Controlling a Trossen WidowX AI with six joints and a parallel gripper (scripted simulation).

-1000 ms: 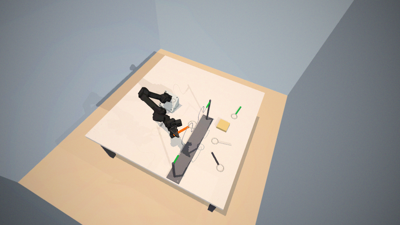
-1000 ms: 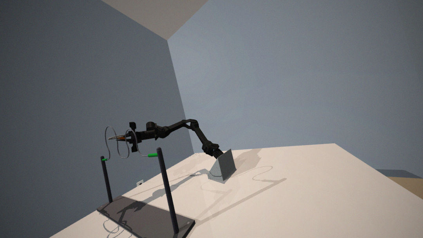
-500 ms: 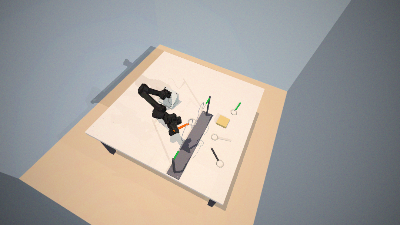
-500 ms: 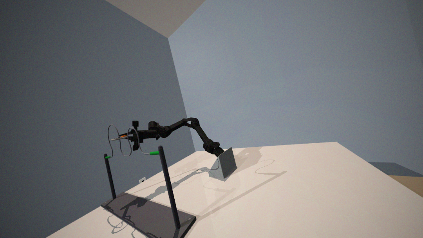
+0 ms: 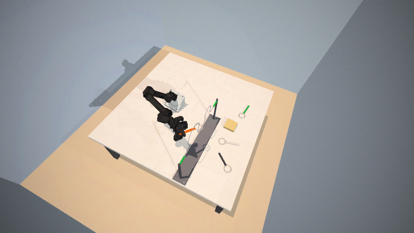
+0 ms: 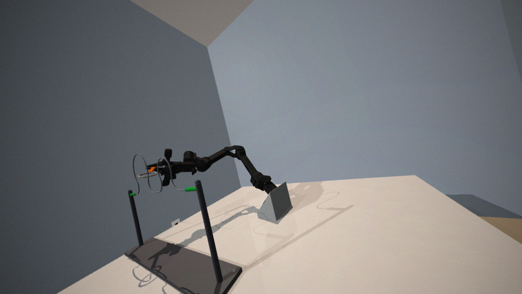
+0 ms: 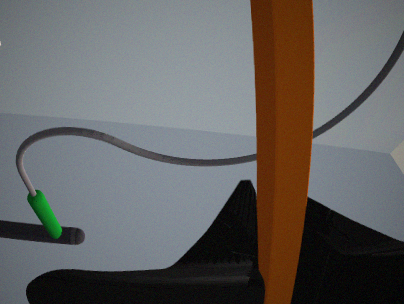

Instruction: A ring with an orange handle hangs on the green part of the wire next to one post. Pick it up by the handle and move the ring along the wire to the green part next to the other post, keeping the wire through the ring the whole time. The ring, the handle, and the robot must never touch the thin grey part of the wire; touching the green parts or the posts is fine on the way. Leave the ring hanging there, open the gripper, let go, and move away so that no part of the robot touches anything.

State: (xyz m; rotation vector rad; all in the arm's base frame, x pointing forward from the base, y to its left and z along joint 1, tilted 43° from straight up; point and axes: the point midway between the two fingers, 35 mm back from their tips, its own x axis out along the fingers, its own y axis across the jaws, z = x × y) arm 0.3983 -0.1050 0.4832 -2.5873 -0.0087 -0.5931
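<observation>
Right now the ring with orange handle is 1 cm ahead of my gripper tip, 9 cm to the left of it and 3 cm below it. Round my gripper tip: white-handled ring: 22 cm ahead, 32 cm to the left, 39 cm below; then black-handled ring: 29 cm ahead, 13 cm to the left, 39 cm below; then tan block: 16 cm ahead, 48 cm to the left, 38 cm below.
</observation>
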